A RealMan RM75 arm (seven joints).
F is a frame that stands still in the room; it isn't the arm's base.
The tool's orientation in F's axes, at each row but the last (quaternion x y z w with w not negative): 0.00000 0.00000 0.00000 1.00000; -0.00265 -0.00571 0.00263 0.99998; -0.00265 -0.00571 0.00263 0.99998; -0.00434 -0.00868 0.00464 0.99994; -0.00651 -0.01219 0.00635 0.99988; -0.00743 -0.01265 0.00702 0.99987; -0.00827 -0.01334 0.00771 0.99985; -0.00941 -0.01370 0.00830 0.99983; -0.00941 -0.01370 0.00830 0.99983; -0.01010 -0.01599 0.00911 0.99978; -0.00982 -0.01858 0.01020 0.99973
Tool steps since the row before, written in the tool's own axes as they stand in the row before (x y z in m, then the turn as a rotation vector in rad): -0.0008 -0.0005 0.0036 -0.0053 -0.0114 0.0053; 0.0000 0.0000 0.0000 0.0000 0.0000 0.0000; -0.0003 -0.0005 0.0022 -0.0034 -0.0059 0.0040; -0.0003 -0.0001 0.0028 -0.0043 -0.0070 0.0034; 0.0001 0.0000 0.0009 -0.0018 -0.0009 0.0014; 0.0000 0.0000 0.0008 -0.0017 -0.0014 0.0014; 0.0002 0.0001 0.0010 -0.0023 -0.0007 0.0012; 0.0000 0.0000 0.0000 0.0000 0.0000 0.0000; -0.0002 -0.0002 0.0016 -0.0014 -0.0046 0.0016; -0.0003 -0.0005 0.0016 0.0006 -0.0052 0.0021; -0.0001 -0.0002 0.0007 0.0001 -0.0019 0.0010
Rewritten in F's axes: -0.0008 -0.0005 0.0036 -0.0053 -0.0114 0.0053; 0.0000 0.0000 0.0000 0.0000 0.0000 0.0000; -0.0003 -0.0005 0.0022 -0.0034 -0.0059 0.0040; -0.0003 -0.0001 0.0028 -0.0043 -0.0070 0.0034; 0.0001 0.0000 0.0009 -0.0018 -0.0009 0.0014; 0.0000 0.0000 0.0008 -0.0017 -0.0014 0.0014; 0.0002 0.0001 0.0010 -0.0023 -0.0007 0.0012; 0.0000 0.0000 0.0000 0.0000 0.0000 0.0000; -0.0002 -0.0002 0.0016 -0.0014 -0.0046 0.0016; -0.0003 -0.0005 0.0016 0.0006 -0.0051 0.0022; -0.0001 -0.0002 0.0007 0.0001 -0.0019 0.0010
